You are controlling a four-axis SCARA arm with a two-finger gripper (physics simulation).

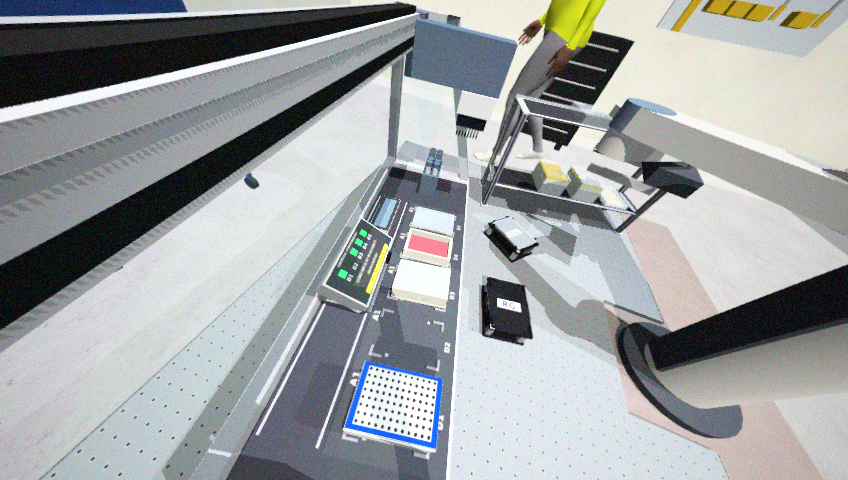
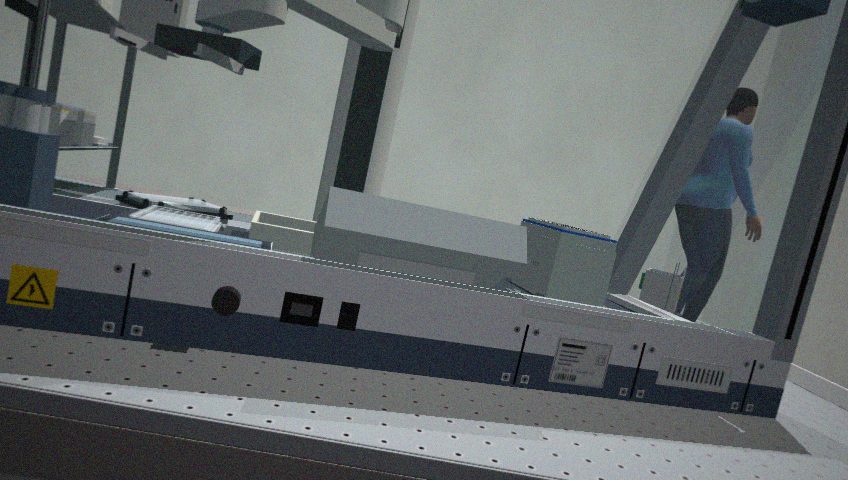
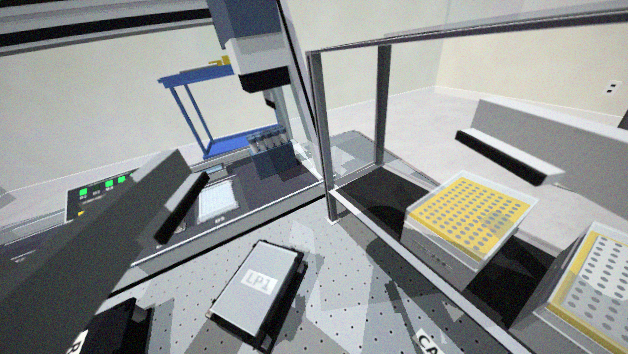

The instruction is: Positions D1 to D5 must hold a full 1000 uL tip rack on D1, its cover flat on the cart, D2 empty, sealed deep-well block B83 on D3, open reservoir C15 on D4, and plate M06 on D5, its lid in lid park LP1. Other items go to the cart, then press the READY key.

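Seen in the pictures: gripper, fingertip midpoint: (image 1: 592,155) (image 2: 155,40) (image 3: 329,140); arm's base, link origin: (image 1: 670,373).
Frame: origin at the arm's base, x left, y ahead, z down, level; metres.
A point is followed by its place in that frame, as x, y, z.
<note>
My gripper (image 3: 329,140) {-0.356, 0.360, -0.323} is open and empty, high beside the cart. The blue-rimmed tip rack (image 1: 395,404) (image 2: 571,255) sits on D1. D2 (image 1: 407,339) {0.222, 0.648, -0.070} is bare. A white block (image 1: 421,282) {0.109, 0.666, -0.114} sits on D3, its code unreadable. An open reservoir (image 1: 428,245) {-0.035, 0.693, -0.081} with pink contents sits on D4. A pale plate (image 1: 434,218) {-0.148, 0.714, -0.083} (image 3: 217,200) {-0.155, 0.696, -0.081} sits on D5. Lid park LP1 (image 1: 512,234) {-0.223, 0.462, -0.071} (image 3: 257,287) {-0.241, 0.442, -0.071} is a black stand with a pale, lid-like sheet on top. The console (image 1: 358,261) {0.138, 0.809, -0.141} shows green lights for D1, D3, D4 and D5; D2's is dark.
The cart (image 1: 518,142) {-0.412, 0.563, -0.279} (image 3: 322,135) {-0.415, 0.563, -0.238} bears a yellow tip box (image 1: 550,178) {-0.468, 0.390, -0.175} (image 3: 470,215) {-0.520, 0.364, -0.183} and a white-and-yellow one (image 1: 584,184) {-0.497, 0.269, -0.179} (image 3: 595,290) {-0.533, 0.269, -0.183}. A low white item (image 1: 612,198) {-0.569, 0.122, -0.129} is beside them. The black RG stand (image 1: 505,309) {0.055, 0.453, -0.063} is near D2 and D3. A blue tube rack (image 3: 270,145) {-0.324, 0.771, -0.157} is beyond D5.
</note>
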